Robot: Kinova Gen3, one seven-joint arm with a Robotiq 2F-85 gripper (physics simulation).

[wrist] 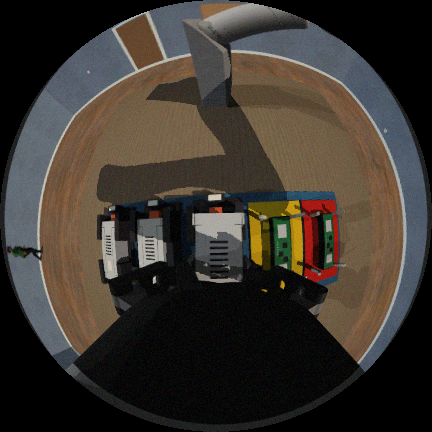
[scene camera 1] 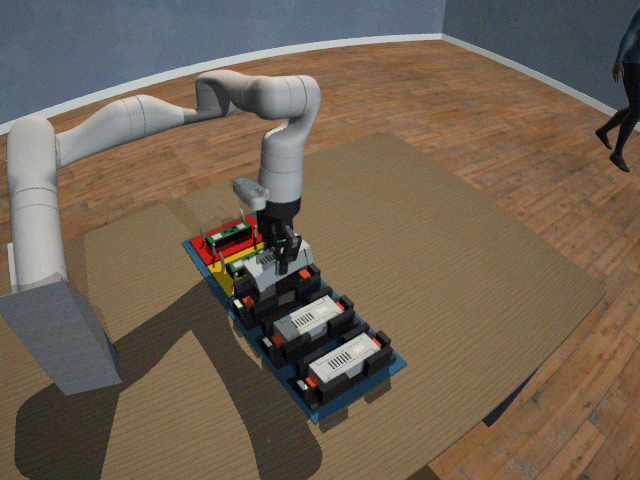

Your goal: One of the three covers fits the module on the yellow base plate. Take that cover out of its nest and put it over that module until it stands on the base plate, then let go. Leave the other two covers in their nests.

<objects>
My gripper shows in the wrist view and in scene camera 1. The same spot on my gripper: (wrist: 183, 275) is (scene camera 1: 273, 238).
</objects>
